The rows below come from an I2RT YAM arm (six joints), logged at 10 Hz.
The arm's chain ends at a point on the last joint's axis. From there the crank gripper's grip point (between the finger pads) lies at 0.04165 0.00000 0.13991 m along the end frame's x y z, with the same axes.
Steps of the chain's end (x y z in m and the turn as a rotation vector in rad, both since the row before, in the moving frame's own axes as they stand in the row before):
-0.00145 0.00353 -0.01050 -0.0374 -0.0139 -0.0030
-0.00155 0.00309 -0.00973 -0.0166 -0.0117 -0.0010
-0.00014 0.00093 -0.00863 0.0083 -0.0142 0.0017
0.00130 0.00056 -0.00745 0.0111 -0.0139 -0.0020
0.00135 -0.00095 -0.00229 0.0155 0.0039 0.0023
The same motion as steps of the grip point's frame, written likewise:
-0.00339 0.00865 -0.01003 -0.0374 -0.0139 -0.0030
-0.00319 0.00538 -0.00927 -0.0166 -0.0117 -0.0010
-0.00213 -0.00016 -0.00806 0.0083 -0.0142 0.0017
-0.00065 -0.00108 -0.00689 0.0111 -0.0139 -0.0020
0.00190 -0.00302 -0.00247 0.0155 0.0039 0.0023

